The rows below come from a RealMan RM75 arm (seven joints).
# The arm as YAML. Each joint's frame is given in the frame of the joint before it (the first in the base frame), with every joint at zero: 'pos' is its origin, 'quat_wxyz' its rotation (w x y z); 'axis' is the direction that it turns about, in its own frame. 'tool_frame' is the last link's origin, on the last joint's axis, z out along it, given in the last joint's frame.
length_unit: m
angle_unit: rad
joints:
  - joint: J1
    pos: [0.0, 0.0, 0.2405]
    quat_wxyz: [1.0, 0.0, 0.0, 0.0]
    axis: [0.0, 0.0, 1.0]
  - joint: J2
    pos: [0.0, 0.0, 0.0]
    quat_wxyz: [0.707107, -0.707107, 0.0, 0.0]
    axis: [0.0, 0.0, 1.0]
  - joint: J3
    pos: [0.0, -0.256, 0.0]
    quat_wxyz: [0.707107, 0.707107, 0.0, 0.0]
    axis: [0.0, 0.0, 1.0]
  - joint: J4
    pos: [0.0, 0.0, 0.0]
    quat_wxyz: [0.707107, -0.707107, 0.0, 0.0]
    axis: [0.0, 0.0, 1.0]
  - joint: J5
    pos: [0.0, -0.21, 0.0]
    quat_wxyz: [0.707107, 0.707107, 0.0, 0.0]
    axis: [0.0, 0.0, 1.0]
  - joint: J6
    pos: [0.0, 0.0, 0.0]
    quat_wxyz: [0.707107, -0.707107, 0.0, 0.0]
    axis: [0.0, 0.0, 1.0]
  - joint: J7
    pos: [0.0, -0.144, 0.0]
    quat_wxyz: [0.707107, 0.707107, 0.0, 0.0]
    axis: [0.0, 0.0, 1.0]
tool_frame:
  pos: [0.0, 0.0, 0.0]
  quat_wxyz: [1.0, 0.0, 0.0, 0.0]
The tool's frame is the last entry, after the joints.
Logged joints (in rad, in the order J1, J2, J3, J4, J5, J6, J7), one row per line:
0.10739 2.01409 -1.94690 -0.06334 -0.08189 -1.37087 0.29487
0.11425 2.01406 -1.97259 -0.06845 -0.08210 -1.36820 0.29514
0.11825 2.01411 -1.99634 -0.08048 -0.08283 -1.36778 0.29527
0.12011 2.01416 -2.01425 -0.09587 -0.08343 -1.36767 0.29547
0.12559 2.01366 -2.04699 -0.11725 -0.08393 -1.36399 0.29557
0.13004 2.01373 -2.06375 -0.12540 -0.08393 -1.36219 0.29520
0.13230 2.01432 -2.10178 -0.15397 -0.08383 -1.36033 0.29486
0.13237 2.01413 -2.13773 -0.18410 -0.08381 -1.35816 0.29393
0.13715 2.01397 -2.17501 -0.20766 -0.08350 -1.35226 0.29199
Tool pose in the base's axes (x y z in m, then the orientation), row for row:
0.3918 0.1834 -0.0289 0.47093 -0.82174 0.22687 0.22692
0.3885 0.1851 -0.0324 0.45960 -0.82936 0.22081 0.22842
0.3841 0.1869 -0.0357 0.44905 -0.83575 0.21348 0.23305
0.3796 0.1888 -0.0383 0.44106 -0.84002 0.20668 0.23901
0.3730 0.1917 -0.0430 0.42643 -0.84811 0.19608 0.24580
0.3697 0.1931 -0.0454 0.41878 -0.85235 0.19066 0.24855
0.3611 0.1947 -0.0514 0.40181 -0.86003 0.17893 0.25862
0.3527 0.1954 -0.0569 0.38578 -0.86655 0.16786 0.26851
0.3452 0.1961 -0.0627 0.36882 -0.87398 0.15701 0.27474
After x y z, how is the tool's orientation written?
As a quaternion, w x y z.
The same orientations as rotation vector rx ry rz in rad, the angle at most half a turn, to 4 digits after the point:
-2.0129 0.5557 0.5558
-2.0418 0.5436 0.5624
-2.0673 0.5281 0.5765
-2.0854 0.5131 0.5934
-2.1195 0.4900 0.6143
-2.1376 0.4782 0.6233
-2.1738 0.4523 0.6537
-2.2068 0.4275 0.6838
-2.2436 0.4031 0.7053

